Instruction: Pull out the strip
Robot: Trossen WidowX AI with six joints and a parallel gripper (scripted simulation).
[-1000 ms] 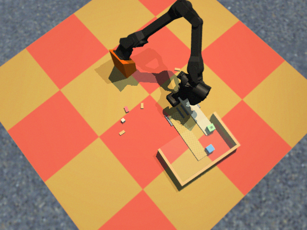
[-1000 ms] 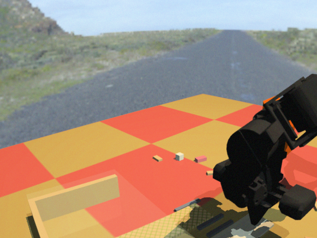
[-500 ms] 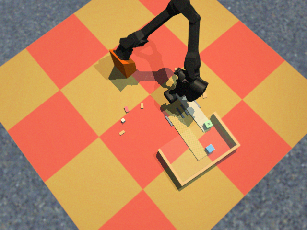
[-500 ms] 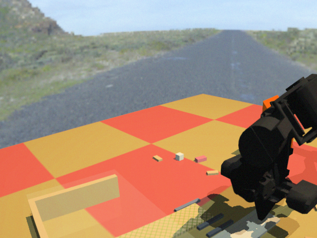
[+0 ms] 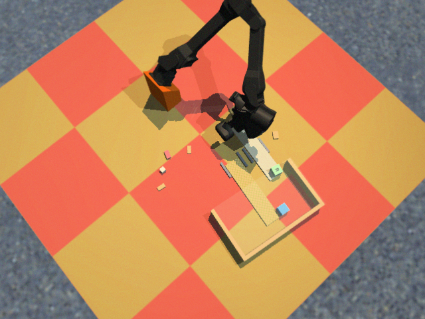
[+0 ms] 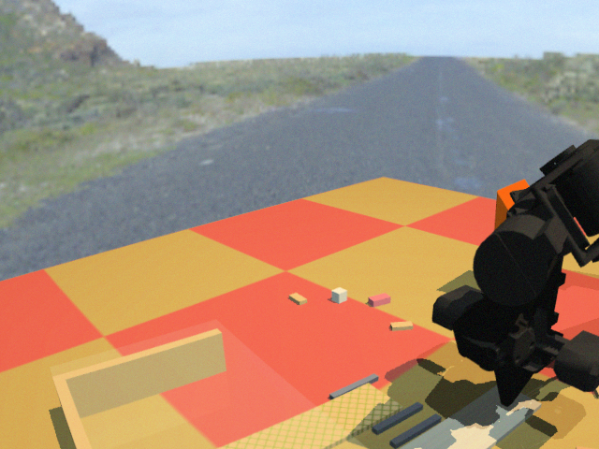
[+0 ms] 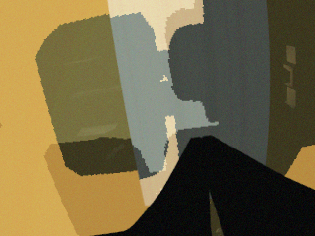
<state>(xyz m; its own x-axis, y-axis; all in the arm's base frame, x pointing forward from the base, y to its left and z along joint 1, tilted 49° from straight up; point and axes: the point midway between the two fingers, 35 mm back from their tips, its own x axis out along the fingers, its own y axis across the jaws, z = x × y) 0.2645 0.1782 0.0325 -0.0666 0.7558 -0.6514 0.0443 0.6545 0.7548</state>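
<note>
Right now the labelled cube is 200 mm ahead of my gripper tip, 10 mm to the right of it and 10 mm above it.
</note>
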